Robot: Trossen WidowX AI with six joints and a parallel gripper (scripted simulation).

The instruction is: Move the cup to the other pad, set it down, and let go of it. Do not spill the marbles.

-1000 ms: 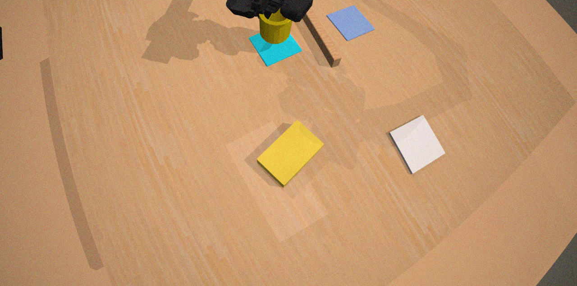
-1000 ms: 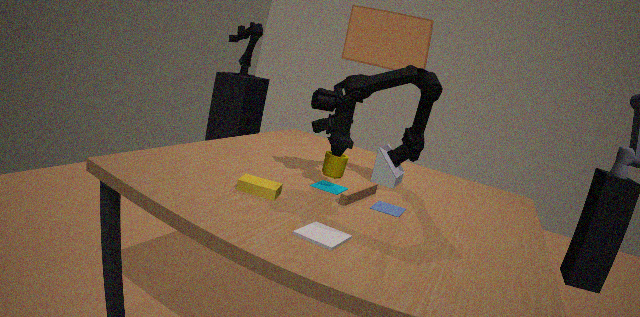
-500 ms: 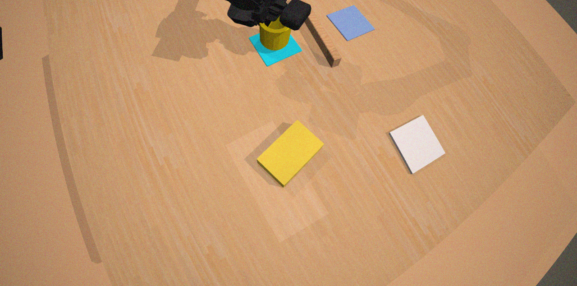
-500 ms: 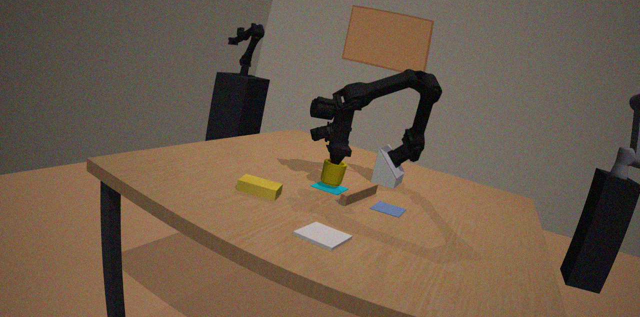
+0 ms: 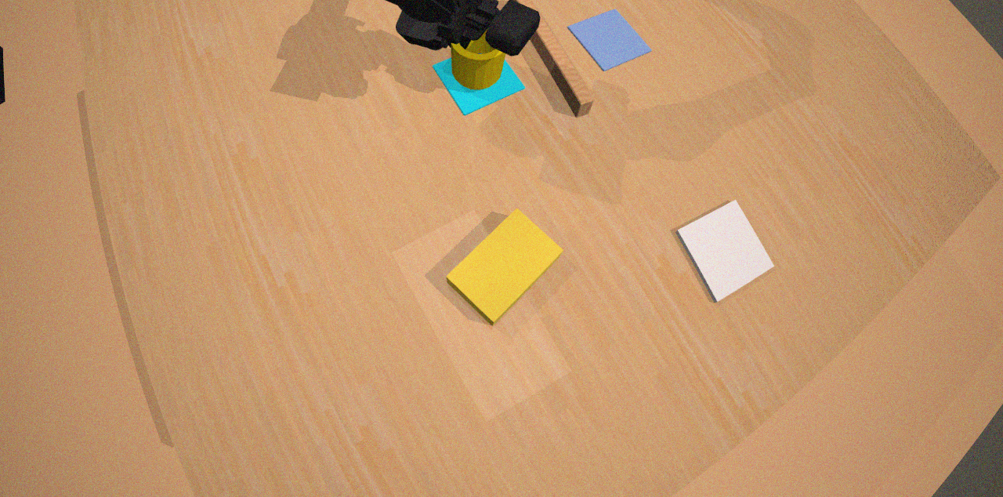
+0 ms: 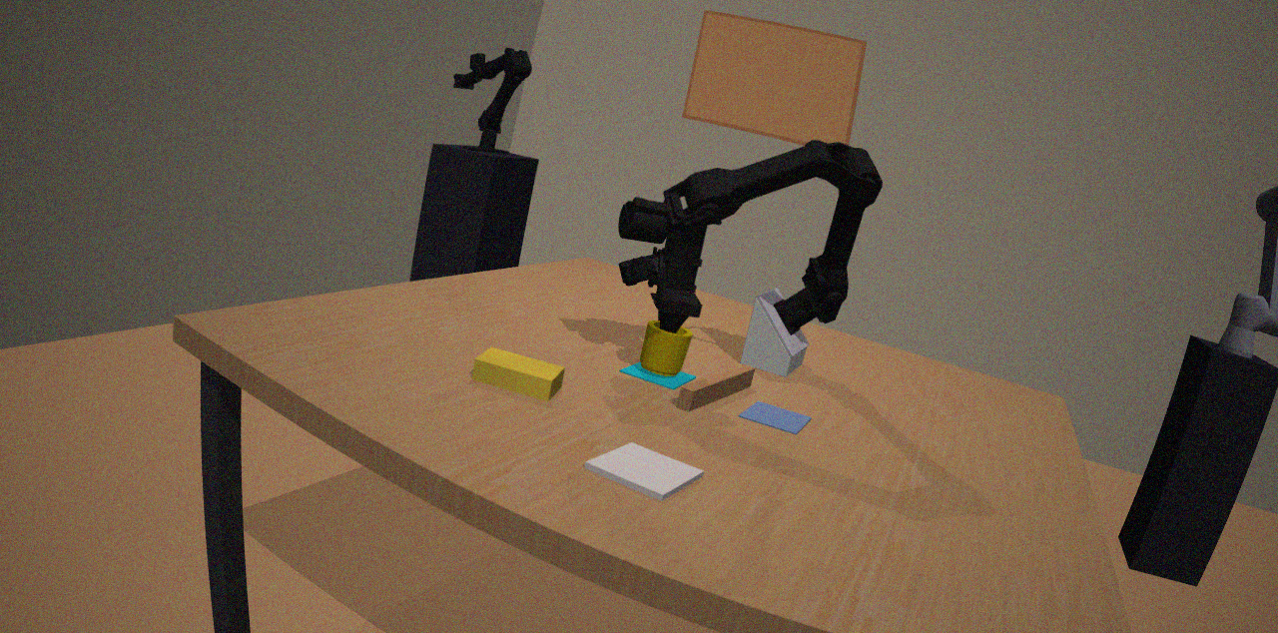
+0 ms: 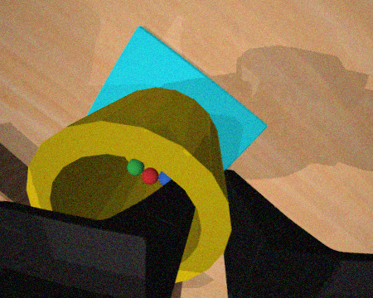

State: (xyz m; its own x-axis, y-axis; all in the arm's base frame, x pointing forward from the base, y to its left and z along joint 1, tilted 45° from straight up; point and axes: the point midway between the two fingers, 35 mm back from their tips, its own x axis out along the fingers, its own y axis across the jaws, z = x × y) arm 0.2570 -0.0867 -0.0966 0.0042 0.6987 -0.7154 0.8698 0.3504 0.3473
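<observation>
Right now my gripper tip is 20 mm short of the yellow cup and 10 mm to the right of it. Round my gripper tip: yellow block (270 mm ahead, 90 mm to the right, 30 mm below); then periwinkle pad (220 mm to the left, 50 mm below, 50 mm ahead); then wooden bar (120 mm to the left, 40 mm below, 40 mm ahead).
</observation>
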